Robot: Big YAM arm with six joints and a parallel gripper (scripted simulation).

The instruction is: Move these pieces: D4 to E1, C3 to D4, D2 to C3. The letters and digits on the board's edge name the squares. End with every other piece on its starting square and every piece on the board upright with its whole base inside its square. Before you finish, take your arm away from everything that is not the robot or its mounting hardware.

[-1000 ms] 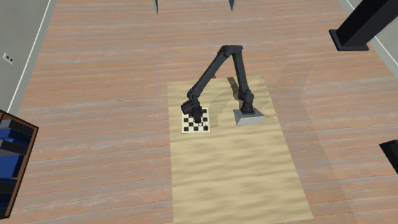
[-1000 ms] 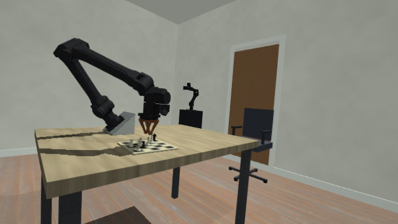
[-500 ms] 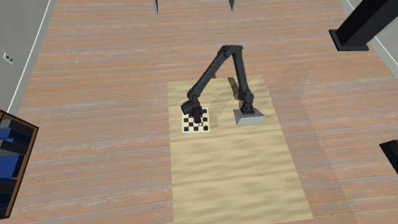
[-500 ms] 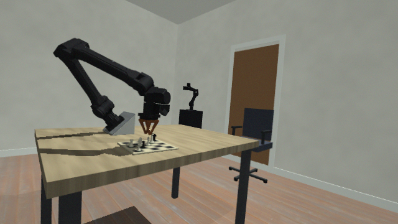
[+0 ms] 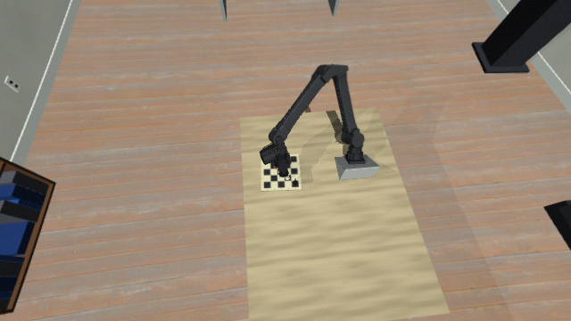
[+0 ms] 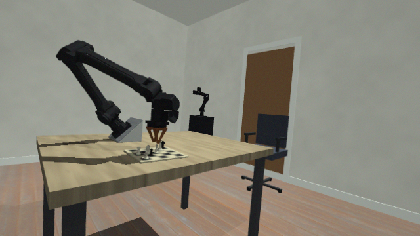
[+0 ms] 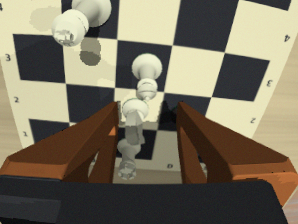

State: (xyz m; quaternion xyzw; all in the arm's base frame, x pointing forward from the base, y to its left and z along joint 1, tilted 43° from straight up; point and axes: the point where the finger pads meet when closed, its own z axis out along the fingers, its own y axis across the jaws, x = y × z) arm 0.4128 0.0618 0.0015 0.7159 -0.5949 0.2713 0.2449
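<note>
Right now my hand is 6 cm above the small chessboard. Round my hand: black pawn: 4 cm below, 3 cm to the right, 3 cm ahead.
</note>
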